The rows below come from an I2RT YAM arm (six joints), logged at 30 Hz.
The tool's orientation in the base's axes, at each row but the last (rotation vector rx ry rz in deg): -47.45 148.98 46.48; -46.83 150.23 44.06; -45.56 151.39 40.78; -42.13 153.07 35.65; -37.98 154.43 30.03
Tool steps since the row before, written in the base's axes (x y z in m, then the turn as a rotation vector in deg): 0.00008 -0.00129 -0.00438 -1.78 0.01 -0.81; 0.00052 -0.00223 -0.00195 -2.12 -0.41 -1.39; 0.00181 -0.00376 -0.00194 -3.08 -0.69 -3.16; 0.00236 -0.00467 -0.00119 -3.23 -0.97 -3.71; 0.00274 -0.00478 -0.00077 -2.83 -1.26 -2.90
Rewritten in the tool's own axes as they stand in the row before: 0.00237 -0.00278 0.00274 1.75 0.74 0.47; 0.00137 -0.00265 0.00038 2.45 0.41 0.67; 0.00096 -0.00450 -0.00015 4.05 0.10 1.87; 0.00044 -0.00529 -0.00082 4.51 -0.21 2.18; -0.00020 -0.00551 -0.00074 3.97 -0.43 1.43
